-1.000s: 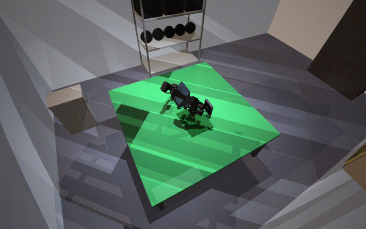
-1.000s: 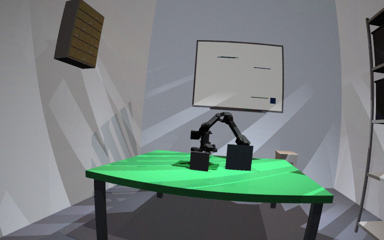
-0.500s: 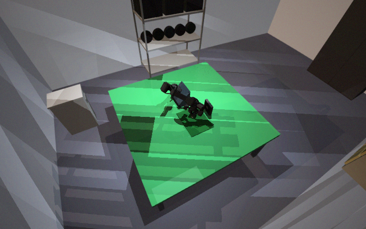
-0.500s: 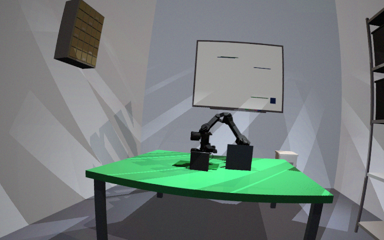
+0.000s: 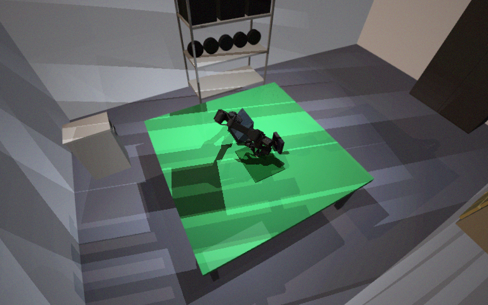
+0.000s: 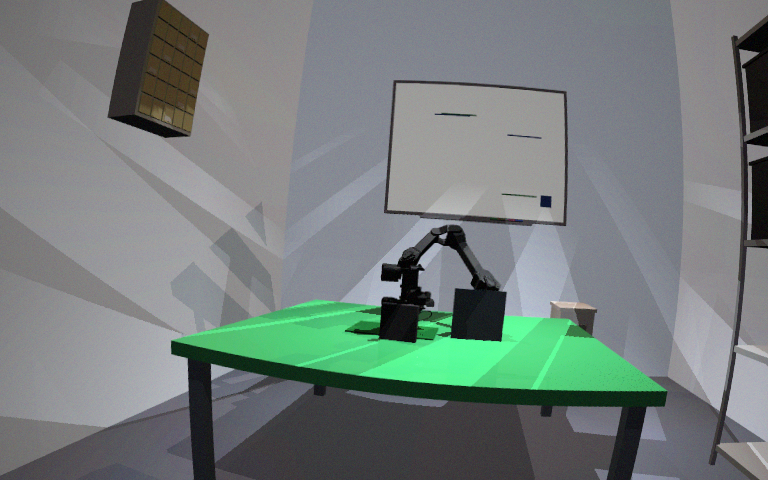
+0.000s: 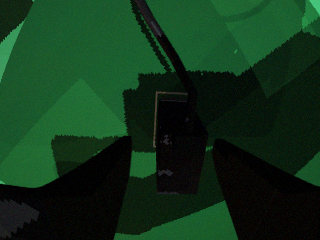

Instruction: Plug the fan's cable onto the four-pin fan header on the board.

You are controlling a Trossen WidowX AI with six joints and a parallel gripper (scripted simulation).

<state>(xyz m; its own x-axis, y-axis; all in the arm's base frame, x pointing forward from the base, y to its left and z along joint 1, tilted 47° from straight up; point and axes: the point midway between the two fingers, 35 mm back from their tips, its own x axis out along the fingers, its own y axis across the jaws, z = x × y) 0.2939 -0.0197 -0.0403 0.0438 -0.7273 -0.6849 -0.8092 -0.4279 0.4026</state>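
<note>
Right now my gripper tip is 1 cm below the fan plug. Round my gripper tip: dark green board (4 cm ahead, 4 cm below); then black fan (1 cm behind, 17 cm to the left, 4 cm above).
</note>
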